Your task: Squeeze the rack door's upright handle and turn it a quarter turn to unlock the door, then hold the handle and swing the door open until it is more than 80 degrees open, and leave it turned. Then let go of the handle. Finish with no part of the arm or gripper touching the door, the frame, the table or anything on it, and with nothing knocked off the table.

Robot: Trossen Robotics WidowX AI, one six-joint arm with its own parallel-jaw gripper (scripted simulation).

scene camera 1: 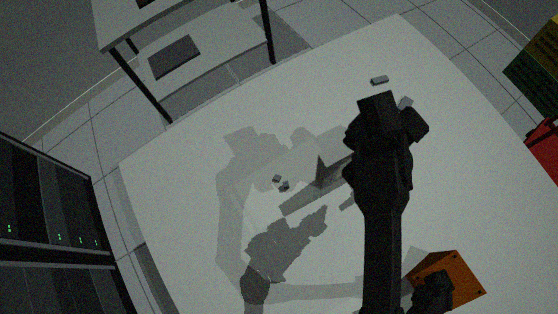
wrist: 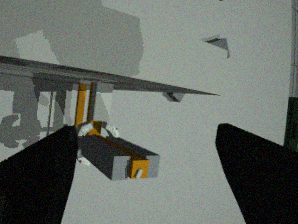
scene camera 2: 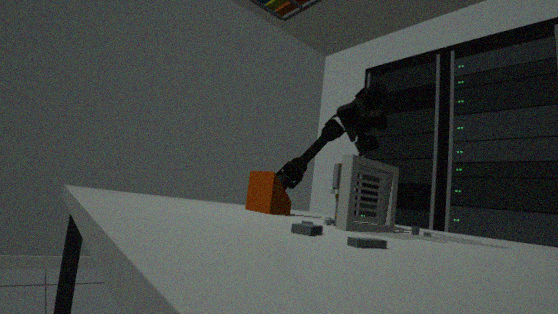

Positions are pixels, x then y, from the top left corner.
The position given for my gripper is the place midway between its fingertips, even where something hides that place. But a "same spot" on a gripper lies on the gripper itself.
my gripper: scene camera 1 381, 145; wrist; scene camera 2
same spot on my gripper: (wrist: 253, 166) = (scene camera 2: 356, 132)
